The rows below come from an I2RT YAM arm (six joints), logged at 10 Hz.
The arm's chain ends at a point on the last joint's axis. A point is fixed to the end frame.
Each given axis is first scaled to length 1.
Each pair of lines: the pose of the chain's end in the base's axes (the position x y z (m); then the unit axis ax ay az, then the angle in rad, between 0 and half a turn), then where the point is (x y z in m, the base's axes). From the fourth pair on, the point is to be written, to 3 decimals.
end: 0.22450, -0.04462, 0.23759, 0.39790, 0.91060, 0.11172, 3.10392
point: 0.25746 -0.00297 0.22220
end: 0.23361, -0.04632, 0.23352, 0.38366, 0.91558, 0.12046, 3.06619
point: 0.26613 -0.00384 0.21955
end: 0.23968, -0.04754, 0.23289, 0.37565, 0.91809, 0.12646, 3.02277
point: 0.27231 -0.00476 0.22013
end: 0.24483, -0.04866, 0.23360, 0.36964, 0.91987, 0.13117, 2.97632
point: 0.278 -0.006 0.222
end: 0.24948, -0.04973, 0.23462, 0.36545, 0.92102, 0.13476, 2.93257
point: 0.283 -0.007 0.224
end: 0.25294, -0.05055, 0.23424, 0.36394, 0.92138, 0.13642, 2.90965
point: 0.286 -0.008 0.224
